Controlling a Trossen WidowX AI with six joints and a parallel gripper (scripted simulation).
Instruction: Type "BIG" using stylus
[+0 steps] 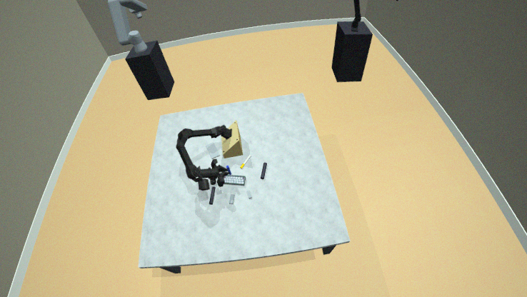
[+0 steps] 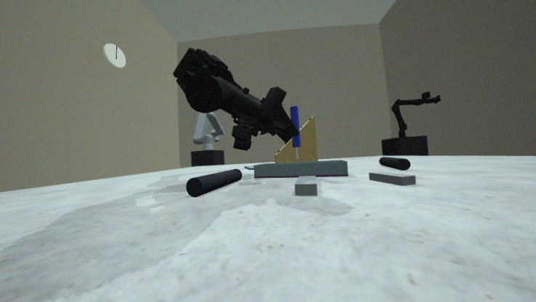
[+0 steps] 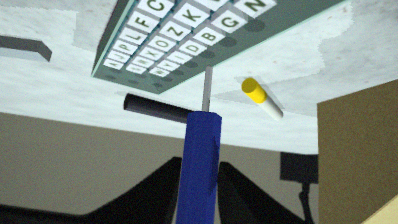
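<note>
My gripper tip is 110 mm past the yellow-capped white marker, 90 mm to the right of it and 80 mm above it. From my gripper tip the other things lie so: blue stylus 10 mm below; then thin grey stylus tip 50 mm below.
</note>
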